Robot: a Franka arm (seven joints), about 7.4 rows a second.
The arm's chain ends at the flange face. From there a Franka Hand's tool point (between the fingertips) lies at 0.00 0.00 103.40 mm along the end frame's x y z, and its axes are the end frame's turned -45 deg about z.
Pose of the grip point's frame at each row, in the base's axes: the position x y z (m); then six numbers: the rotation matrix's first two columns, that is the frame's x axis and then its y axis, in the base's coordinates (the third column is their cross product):
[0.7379, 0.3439, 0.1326, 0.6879, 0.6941, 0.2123, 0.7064, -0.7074, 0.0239]
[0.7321, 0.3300, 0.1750, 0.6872, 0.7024, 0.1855, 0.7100, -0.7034, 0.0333]
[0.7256, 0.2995, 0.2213, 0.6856, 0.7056, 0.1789, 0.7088, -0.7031, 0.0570]
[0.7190, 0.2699, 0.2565, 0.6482, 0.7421, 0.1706, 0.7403, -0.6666, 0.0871]
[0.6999, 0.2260, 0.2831, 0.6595, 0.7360, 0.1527, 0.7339, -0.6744, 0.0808]
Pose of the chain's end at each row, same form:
[0.7207, 0.3301, 0.2336, 0.9859, -0.0094, 0.1670, 0.0131, -0.9910, -0.1332]
[0.7162, 0.3187, 0.2765, 0.9880, -0.0007, 0.1547, 0.0161, -0.9941, -0.1076]
[0.7084, 0.2904, 0.3229, 0.9860, 0.0018, 0.1668, 0.0164, -0.9961, -0.0862]
[0.7006, 0.2627, 0.3580, 0.9818, 0.0534, 0.1822, 0.0651, -0.9961, -0.0590]
[0.6831, 0.2199, 0.3849, 0.9853, 0.0436, 0.1651, 0.0526, -0.9973, -0.0508]

